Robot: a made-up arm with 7 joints. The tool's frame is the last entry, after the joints. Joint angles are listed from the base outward.
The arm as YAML. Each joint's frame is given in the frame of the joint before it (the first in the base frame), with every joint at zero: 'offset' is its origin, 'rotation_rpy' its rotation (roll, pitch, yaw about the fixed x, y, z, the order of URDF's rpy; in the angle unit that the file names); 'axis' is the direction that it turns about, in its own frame. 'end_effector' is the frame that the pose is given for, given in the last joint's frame.
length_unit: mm
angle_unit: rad
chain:
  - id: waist
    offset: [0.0, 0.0, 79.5]
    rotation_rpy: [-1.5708, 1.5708, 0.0]
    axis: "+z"
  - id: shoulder
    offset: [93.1, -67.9, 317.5]
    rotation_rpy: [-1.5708, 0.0, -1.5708]
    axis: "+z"
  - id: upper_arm
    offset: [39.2, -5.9, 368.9]
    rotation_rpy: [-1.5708, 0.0, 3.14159]
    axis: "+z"
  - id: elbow
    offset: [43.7, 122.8, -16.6]
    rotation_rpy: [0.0, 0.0, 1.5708]
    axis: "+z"
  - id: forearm
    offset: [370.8, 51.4, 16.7]
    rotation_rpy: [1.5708, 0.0, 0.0]
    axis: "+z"
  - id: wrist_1
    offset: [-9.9, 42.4, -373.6]
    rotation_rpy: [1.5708, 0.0, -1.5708]
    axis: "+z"
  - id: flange
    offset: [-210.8, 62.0, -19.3]
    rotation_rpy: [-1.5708, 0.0, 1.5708]
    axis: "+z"
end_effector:
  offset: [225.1, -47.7, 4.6]
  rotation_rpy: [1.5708, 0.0, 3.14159]
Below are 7 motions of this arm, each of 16 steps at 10 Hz.
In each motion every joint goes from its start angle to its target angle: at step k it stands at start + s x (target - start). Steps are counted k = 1, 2, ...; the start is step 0. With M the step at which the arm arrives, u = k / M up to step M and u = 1 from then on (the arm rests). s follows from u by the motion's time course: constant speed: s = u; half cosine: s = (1 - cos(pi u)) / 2; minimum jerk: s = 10 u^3 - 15 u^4 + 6 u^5.
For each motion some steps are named. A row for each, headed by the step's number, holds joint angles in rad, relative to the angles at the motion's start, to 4 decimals.
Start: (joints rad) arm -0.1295 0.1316 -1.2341 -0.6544 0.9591 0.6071 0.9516
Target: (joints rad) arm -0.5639 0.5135 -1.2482 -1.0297 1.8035 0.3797 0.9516
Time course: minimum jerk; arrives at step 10
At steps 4, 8, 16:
4: -0.1379 0.1212 -0.0045 -0.1191 0.2680 -0.0722 0.0000
8: -0.4092 0.3598 -0.0133 -0.3536 0.7955 -0.2142 0.0000
16: -0.4344 0.3819 -0.0141 -0.3753 0.8444 -0.2274 0.0000

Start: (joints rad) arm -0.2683 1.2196 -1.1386 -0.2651 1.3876 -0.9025 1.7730
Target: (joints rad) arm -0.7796 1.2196 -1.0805 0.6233 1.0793 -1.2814 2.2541
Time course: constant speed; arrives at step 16
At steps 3, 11, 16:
3: -0.0959 0.0000 0.0109 0.1666 -0.0578 -0.0710 0.0902
11: -0.3515 0.0000 0.0399 0.6108 -0.2120 -0.2605 0.3308
16: -0.5113 0.0000 0.0581 0.8884 -0.3083 -0.3789 0.4811

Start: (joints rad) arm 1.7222 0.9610 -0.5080 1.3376 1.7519 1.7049 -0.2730
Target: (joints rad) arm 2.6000 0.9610 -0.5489 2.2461 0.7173 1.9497 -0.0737
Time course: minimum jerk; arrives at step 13
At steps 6, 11, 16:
6: 0.3758 0.0000 -0.0175 0.3890 -0.4430 0.1048 0.0853
11: 0.8528 0.0000 -0.0397 0.8826 -1.0051 0.2378 0.1936
16: 0.8778 0.0000 -0.0409 0.9085 -1.0346 0.2448 0.1993

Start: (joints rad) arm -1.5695 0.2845 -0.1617 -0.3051 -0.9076 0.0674 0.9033
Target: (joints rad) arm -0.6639 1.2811 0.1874 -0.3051 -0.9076 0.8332 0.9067
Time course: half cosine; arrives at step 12
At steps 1, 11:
1: 0.0154 0.0170 0.0059 0.0000 0.0000 0.0130 0.0001
11: 0.8902 0.9796 0.3432 0.0000 0.0000 0.7528 0.0033

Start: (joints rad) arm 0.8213 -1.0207 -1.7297 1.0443 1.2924 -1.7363 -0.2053
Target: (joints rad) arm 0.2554 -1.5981 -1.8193 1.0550 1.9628 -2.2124 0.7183
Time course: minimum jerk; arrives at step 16
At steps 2, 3, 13, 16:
2: -0.0091 -0.0093 -0.0014 0.0002 0.0108 -0.0076 0.0148
3: -0.0276 -0.0282 -0.0044 0.0005 0.0327 -0.0232 0.0450
13: -0.5383 -0.5492 -0.0852 0.0102 0.6377 -0.4529 0.8786
16: -0.5659 -0.5774 -0.0896 0.0107 0.6704 -0.4761 0.9236

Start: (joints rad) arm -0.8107 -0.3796 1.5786 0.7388 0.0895 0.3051 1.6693
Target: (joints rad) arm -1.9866 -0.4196 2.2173 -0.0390 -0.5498 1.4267 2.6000
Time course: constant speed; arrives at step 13
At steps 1, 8, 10, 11, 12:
1: -0.0905 -0.0031 0.0491 -0.0598 -0.0492 0.0863 0.0716
8: -0.7236 -0.0246 0.3930 -0.4786 -0.3934 0.6902 0.5727
10: -0.9045 -0.0308 0.4913 -0.5983 -0.4918 0.8628 0.7159
11: -0.9950 -0.0338 0.5404 -0.6581 -0.5409 0.9490 0.7875
12: -1.0854 -0.0369 0.5896 -0.7180 -0.5901 1.0353 0.8591

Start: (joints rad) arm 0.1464 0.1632 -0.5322 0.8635 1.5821 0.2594 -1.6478
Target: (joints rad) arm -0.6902 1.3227 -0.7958 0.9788 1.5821 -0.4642 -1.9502
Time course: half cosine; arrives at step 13
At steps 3, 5, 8, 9, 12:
3: -0.1052 0.1458 -0.0331 0.0145 0.0000 -0.0910 -0.0380
5: -0.2700 0.3742 -0.0851 0.0372 0.0000 -0.2335 -0.0976
8: -0.5666 0.7853 -0.1785 0.0781 0.0000 -0.4901 -0.2048
9: -0.6559 0.9091 -0.2067 0.0904 0.0000 -0.5673 -0.2371
12: -0.8244 1.1427 -0.2598 0.1136 0.0000 -0.7131 -0.2980

